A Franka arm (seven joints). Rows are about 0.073 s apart.
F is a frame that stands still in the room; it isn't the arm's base.
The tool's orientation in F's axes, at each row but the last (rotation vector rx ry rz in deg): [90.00 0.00 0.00]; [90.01 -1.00 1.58]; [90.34 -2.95 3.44]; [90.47 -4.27 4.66]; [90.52 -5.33 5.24]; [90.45 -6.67 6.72]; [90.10 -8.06 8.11]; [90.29 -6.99 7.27]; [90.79 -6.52 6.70]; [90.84 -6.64 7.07]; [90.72 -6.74 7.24]
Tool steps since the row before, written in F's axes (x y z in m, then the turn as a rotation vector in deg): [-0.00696 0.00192 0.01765 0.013 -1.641 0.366]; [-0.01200 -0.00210 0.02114 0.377 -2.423 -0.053]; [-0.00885 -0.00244 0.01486 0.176 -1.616 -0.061]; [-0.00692 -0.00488 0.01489 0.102 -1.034 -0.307]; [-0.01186 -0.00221 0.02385 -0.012 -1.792 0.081]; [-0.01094 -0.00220 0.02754 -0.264 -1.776 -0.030]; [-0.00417 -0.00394 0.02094 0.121 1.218 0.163]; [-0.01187 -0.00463 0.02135 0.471 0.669 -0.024]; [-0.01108 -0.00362 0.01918 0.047 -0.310 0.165]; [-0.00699 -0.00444 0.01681 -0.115 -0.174 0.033]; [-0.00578 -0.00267 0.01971 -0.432 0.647 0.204]
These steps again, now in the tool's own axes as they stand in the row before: [-0.00696 0.01765 -0.00192 0.013 0.366 1.641]; [-0.01140 0.02148 0.00202 0.360 -0.063 2.425]; [-0.00779 0.01547 0.00229 0.163 -0.062 1.617]; [-0.00543 0.01555 0.00471 0.067 -0.305 1.037]; [-0.00898 0.02510 0.00195 0.001 0.101 1.791]; [-0.00674 0.02888 0.00188 -0.265 0.029 1.776]; [-0.00036 0.02137 0.00380 0.148 0.131 -1.219]; [-0.00837 0.02299 0.00441 0.463 -0.104 -0.667]; [-0.00816 0.02065 0.00326 0.070 0.162 0.307]; [-0.00438 0.01775 0.00410 -0.109 0.053 0.173]; [-0.00268 0.02041 0.00232 -0.393 0.258 -0.653]
